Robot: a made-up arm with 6 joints. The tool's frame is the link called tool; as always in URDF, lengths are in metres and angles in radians. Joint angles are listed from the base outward. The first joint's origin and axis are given. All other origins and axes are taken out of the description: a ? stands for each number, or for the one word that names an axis. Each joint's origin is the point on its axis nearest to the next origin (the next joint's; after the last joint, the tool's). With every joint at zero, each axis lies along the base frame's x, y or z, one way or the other. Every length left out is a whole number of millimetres.
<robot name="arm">
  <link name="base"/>
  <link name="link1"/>
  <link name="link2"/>
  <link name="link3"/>
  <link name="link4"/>
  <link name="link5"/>
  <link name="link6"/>
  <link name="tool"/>
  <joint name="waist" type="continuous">
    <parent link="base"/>
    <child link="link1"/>
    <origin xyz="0 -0.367 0.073" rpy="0 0 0"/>
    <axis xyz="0 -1 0"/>
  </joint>
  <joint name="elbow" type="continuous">
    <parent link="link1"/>
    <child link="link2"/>
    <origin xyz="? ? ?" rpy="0 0 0"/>
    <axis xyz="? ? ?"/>
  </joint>
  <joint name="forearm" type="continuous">
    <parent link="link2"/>
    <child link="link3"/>
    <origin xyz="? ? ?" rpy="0 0 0"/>
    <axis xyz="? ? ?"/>
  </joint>
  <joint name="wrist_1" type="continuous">
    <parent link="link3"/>
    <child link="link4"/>
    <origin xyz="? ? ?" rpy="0 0 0"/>
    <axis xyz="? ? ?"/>
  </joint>
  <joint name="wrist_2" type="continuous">
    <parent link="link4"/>
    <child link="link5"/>
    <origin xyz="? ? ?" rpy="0 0 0"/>
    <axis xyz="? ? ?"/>
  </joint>
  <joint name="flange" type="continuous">
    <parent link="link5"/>
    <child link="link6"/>
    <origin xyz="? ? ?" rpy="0 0 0"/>
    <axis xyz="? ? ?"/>
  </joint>
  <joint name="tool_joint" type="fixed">
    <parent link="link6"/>
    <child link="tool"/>
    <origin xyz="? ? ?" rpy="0 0 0"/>
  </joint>
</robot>
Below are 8 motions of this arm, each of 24 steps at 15 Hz.
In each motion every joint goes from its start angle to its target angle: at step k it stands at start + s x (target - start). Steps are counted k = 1, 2, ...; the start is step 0. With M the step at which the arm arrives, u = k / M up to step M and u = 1 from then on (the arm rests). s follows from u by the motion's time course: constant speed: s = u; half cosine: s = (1 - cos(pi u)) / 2; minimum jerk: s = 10 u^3 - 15 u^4 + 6 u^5.
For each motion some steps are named. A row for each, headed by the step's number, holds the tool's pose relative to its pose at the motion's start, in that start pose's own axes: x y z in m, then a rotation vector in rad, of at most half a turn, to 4 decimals.
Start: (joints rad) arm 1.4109 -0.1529 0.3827 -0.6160 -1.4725 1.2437
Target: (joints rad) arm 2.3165 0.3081 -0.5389 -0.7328 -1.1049 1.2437
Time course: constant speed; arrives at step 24
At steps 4, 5, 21, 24:
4: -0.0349 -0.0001 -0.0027 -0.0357 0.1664 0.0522
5: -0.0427 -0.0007 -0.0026 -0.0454 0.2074 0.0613
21: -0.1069 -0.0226 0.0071 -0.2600 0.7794 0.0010
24: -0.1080 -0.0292 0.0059 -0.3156 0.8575 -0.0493

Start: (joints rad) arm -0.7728 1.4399 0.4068 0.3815 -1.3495 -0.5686
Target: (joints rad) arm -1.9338 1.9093 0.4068 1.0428 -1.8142 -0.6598
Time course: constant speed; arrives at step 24
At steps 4, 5, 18, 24:
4: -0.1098 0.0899 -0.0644 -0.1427 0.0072 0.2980
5: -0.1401 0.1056 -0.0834 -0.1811 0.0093 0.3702
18: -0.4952 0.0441 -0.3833 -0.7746 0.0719 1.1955
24: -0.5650 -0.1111 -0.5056 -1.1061 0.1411 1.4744

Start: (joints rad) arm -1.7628 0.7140 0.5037 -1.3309 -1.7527 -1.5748
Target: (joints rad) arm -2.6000 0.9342 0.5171 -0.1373 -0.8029 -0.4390
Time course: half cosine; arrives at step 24
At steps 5, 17, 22, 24:
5: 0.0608 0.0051 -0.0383 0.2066 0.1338 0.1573
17: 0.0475 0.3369 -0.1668 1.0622 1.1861 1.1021
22: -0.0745 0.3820 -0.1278 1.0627 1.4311 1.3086
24: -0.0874 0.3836 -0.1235 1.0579 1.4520 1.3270

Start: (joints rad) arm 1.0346 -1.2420 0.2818 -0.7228 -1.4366 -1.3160
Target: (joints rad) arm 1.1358 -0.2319 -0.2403 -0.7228 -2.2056 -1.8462
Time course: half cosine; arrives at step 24
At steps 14, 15, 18, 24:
14: -0.3574 -0.1255 0.0021 -0.0727 -0.7588 0.6922
15: -0.3754 -0.1607 -0.0082 -0.0515 -0.8317 0.7434
18: -0.3980 -0.2617 -0.0408 0.0297 -1.0129 0.8602
24: -0.3868 -0.3558 -0.0751 0.1343 -1.1589 0.9427

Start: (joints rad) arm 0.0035 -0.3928 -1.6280 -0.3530 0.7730 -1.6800
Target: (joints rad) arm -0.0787 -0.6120 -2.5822 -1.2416 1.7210 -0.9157
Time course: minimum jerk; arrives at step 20
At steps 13, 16, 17, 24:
13: 0.0454 0.0467 0.1049 0.5428 0.1588 0.6829
16: 0.0249 0.1131 0.1238 0.5131 0.2564 0.7957
17: 0.0199 0.1257 0.1256 0.5025 0.2749 0.8105
24: 0.0154 0.1366 0.1267 0.4923 0.2908 0.8218

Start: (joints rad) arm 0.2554 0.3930 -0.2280 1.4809 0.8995 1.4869
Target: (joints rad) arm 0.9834 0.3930 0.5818 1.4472 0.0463 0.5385
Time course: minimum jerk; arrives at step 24
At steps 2, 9, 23, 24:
2: 0.0003 -0.0018 -0.0002 -0.0093 0.0008 -0.0027
9: 0.0070 -0.0954 -0.0075 -0.4661 0.0617 -0.1821
23: -0.0277 -0.2526 -0.0383 -1.1771 0.4969 -0.8304
24: -0.0277 -0.2526 -0.0384 -1.1773 0.4975 -0.8309

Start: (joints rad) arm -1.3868 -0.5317 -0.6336 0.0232 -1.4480 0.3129
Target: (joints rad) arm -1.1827 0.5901 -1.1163 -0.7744 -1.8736 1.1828
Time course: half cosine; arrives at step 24
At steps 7, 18, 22, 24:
7: -0.0870 0.0246 0.0457 0.2818 0.1164 0.1548
18: -0.2131 -0.0286 0.2975 1.4050 0.4281 0.3789
22: -0.2092 -0.0580 0.3430 1.6376 0.4437 0.3746
24: -0.2083 -0.0622 0.3485 1.6680 0.4440 0.3731

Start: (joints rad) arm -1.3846 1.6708 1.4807 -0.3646 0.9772 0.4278
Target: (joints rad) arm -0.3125 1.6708 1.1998 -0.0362 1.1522 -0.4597
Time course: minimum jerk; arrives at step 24
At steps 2, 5, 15, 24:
2: 0.0010 -0.0005 0.0008 -0.0046 -0.0043 -0.0032
5: 0.0125 -0.0068 0.0106 -0.0587 -0.0531 -0.0417
15: 0.1222 -0.1253 0.1301 -0.6593 -0.4084 -0.6576
24: 0.1475 -0.2047 0.1869 -0.8865 -0.4322 -0.9957

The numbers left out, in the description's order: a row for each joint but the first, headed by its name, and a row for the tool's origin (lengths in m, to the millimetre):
elbow: xyz 0.049 0 0, axis -1 0 0
forearm: xyz 0 0.063 -0.18, axis 0 0 -1
wrist_1: xyz 0.026 -0.223 0, axis -1 0 0
wrist_2: xyz 0 0.105 0.03, axis 0 0 -1
flange: xyz 0.249 0.361 0, axis 1 0 0
tool: xyz 0 0.016 0.097

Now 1 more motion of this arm.
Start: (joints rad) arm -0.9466 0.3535 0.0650 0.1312 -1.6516 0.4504
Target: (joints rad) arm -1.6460 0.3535 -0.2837 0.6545 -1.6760 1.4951
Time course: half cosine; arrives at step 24
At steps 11, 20, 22, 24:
11: -0.0709 0.0261 -0.0441 0.6825 0.3701 0.1316
20: -0.1958 0.0758 -0.0985 1.3252 0.8875 0.1653
22: -0.2113 0.0809 -0.1026 1.3784 0.9447 0.1608
24: -0.2166 0.0826 -0.1040 1.3960 0.9644 0.1589

